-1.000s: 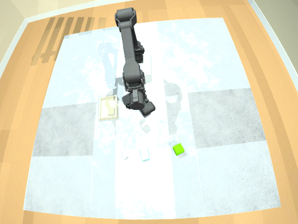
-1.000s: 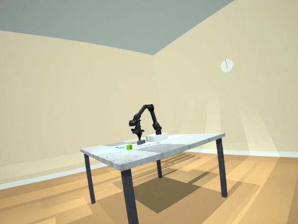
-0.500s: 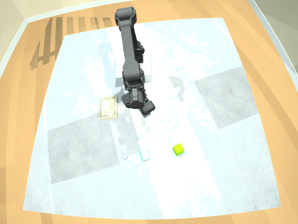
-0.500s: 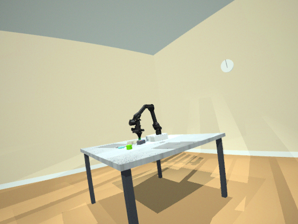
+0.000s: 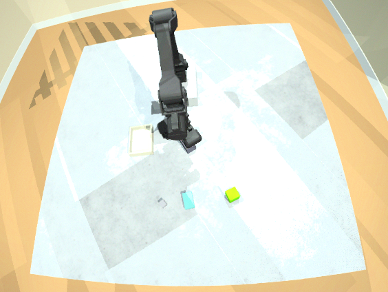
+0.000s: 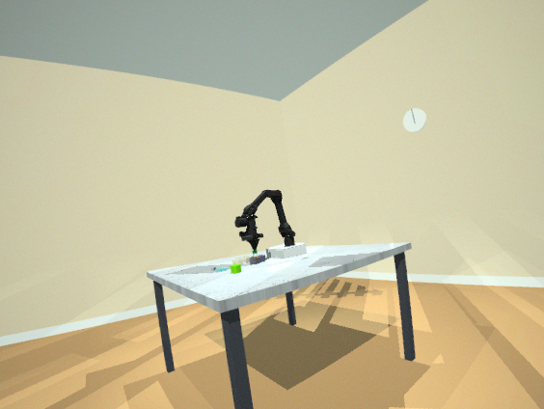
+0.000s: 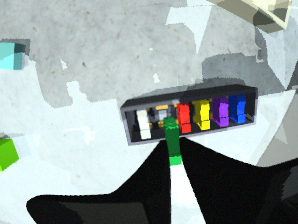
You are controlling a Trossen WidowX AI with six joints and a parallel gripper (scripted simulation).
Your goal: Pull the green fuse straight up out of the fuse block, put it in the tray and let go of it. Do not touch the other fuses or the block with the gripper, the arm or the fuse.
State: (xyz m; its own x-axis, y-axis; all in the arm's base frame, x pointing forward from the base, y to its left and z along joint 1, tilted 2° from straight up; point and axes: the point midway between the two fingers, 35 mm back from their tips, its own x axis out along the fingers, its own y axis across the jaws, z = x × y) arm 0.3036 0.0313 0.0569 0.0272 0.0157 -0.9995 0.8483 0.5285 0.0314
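The cream tray lies 20 mm behind my gripper tip, 200 mm to the right of it and 80 mm below it. The rest, counted from my gripper tip: lime cube: 220 mm ahead, 170 mm to the left, 60 mm below; light blue flat piece: 240 mm ahead, 10 mm to the left, 70 mm below; green fuse: 10 mm below.
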